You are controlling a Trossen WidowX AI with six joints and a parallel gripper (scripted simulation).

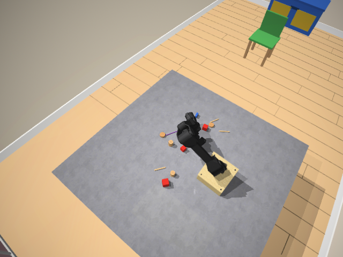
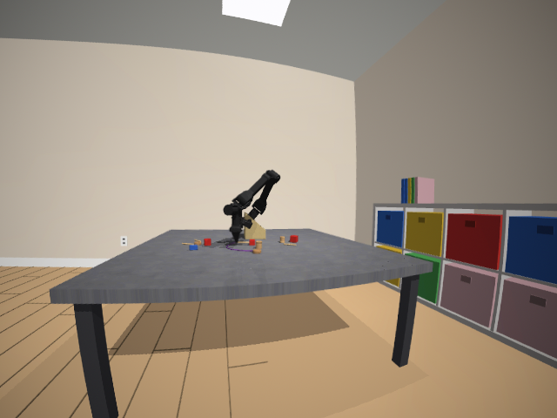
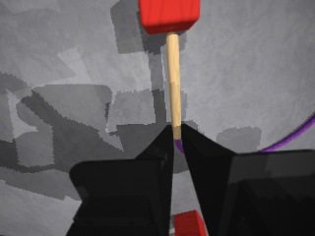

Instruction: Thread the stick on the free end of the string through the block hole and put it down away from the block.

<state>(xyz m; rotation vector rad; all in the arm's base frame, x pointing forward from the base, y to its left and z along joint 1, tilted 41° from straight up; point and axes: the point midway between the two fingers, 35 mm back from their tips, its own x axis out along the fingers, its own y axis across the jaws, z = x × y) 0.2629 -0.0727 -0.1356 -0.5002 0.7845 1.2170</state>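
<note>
Right now my gripper tip is 2 cm short of the red wooden block and 8 cm to the right of it. Round my gripper tip: round wooden button 21 cm ahead, 6 cm to the left, 1 cm below; wooden cylinder 12 cm ahead, 10 cm to the left, 1 cm above; stick on the string 2 cm to the left.
</note>
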